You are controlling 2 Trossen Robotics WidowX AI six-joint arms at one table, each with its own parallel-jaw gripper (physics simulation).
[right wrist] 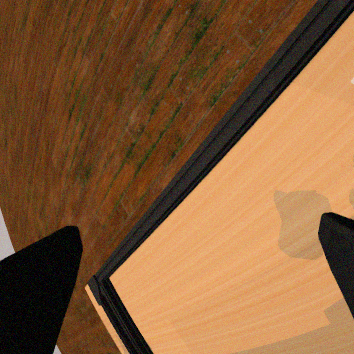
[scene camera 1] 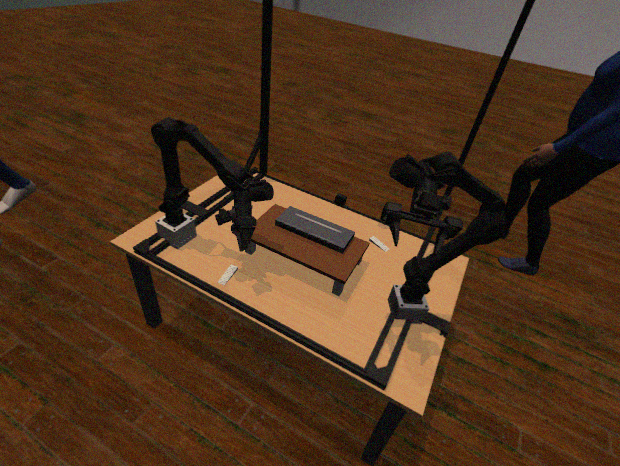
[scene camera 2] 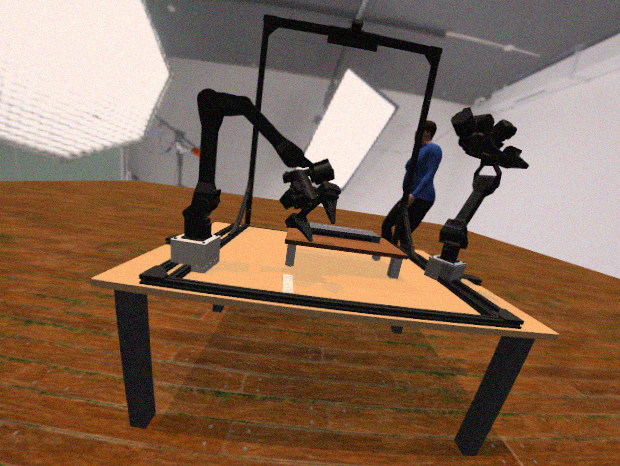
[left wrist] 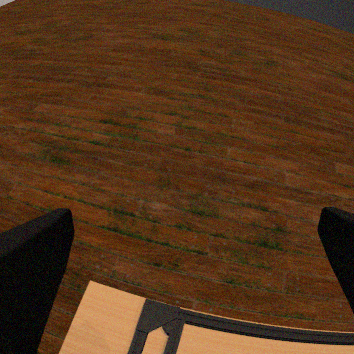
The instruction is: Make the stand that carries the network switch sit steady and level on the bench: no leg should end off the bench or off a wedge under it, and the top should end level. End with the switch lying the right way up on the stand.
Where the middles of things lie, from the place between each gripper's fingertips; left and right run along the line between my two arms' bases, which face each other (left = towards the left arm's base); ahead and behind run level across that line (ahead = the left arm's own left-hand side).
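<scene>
Brown stand (scene camera 1: 335,265): 38 cm below my left hand, 34 cm to the right of it and 30 cm behind it. Dark flat network switch (scene camera 1: 333,236): my left hand is 32 cm above it, 35 cm past it and 33 cm to the left of it.
The dark flat network switch is 5 cm below my right hand, 27 cm behind it and 16 cm to the left of it. As for the brown stand, my right hand is 12 cm above it, 22 cm past it and 15 cm to the right of it.
</scene>
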